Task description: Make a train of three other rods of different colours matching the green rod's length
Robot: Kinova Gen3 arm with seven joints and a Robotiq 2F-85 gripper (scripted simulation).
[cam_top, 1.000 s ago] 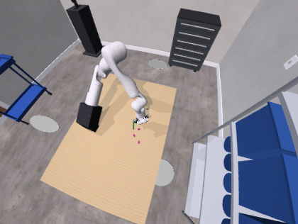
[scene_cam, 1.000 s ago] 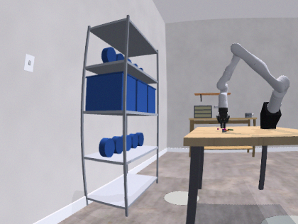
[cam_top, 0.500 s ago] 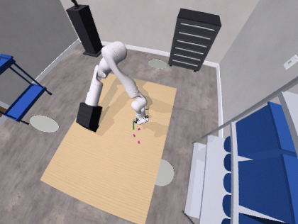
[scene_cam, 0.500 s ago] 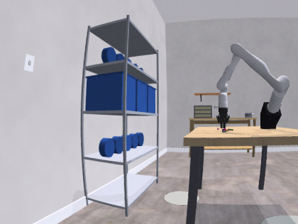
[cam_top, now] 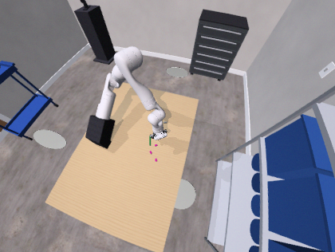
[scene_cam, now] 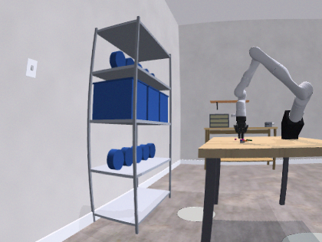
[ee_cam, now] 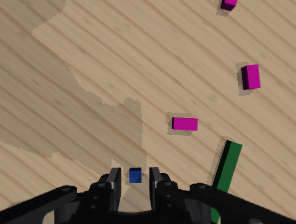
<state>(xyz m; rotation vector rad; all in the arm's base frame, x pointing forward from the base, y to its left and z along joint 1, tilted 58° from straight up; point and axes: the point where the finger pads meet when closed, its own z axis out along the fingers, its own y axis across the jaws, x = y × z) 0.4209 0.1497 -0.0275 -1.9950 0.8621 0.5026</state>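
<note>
Right now the small blue rod is 30 mm below my hand. Round my hand: grey rod 10 mm behind, 160 mm to the left, 30 mm below; green rod 60 mm behind, 40 mm to the right, 30 mm below; orange rod 30 mm behind, 40 mm to the left, 30 mm below.
</note>
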